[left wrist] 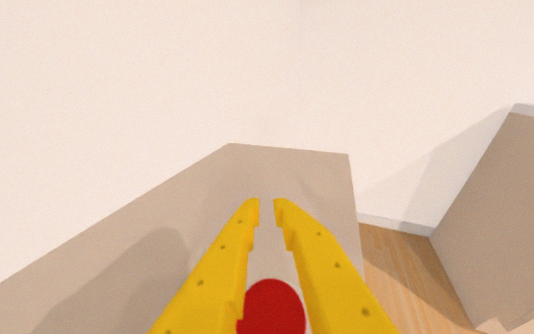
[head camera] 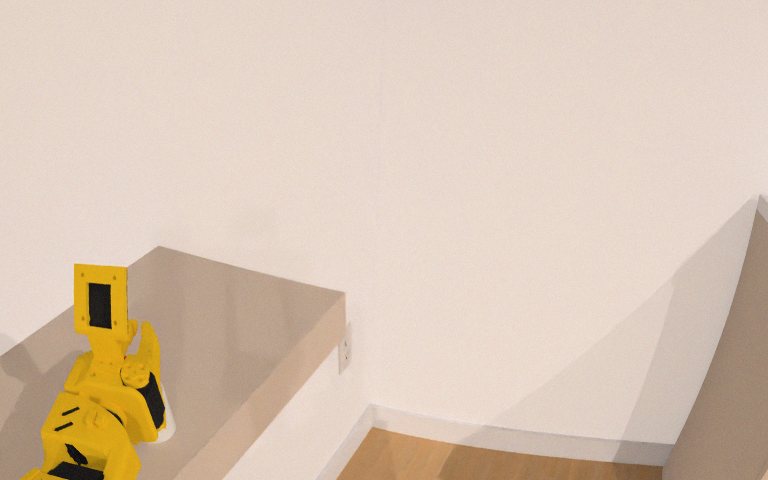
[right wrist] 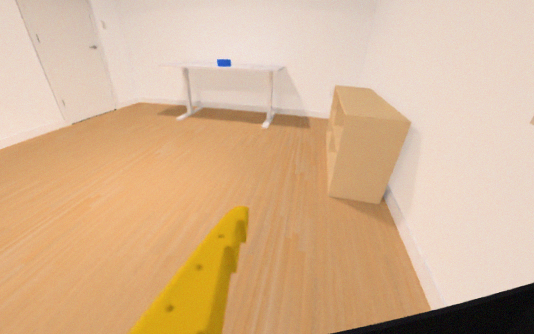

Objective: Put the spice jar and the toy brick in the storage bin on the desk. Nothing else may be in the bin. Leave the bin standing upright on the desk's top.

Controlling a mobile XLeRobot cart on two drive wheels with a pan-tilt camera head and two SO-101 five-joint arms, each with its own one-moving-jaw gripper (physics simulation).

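Places are measured from the left arm's base along level axes (x ahead, y left, z up), in metres.
Pixels of known places: left hand at its tool point: (left wrist: 258, 208) (head camera: 136, 325); right hand at its tool point: (right wrist: 247, 219).
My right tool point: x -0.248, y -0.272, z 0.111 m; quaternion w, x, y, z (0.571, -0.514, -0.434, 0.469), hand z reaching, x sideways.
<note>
For each thing: its top centre in the pictures, then the offset to it from my right tool point. "*": a spot on its surface instead. Level surfaces: height alone.
- white body at its top centre: (left wrist: 271, 308) (head camera: 132, 361) 0.279 m left, 0.576 m ahead, 0.079 m up
- far white desk at its surface level: 0.166 m down
- brown-grey top at its surface level: 0.014 m up
- brown-grey piece at a spot on its surface: (head camera: 730, 396) * 0.728 m right, 1.050 m ahead, 0.400 m down
The spice jar, with a red lid and white body (head camera: 169, 423) (left wrist: 274, 309), stands on the brown-grey top, partly hidden by my left gripper (head camera: 140, 327) (left wrist: 266, 204). That gripper is shut, its tips almost meeting. The red lid shows through the hollow between the lower jaws in the left wrist view; I cannot tell whether they touch the jar. My right gripper (right wrist: 243, 216) is fully open, one notched jaw in view. A small blue box-like thing (right wrist: 224, 63), possibly the storage bin, stands on the far white desk (right wrist: 255, 67). The toy brick does not show.
The brown-grey top (head camera: 254, 316) (left wrist: 290, 170) ends at a wall corner. Another brown-grey piece (head camera: 730, 396) (left wrist: 490, 215) stands at the right. A wooden shelf unit (right wrist: 367, 160) is against the right wall, a door (right wrist: 65, 55) at the far left. A black edge (right wrist: 475, 317) crosses the lower right.
</note>
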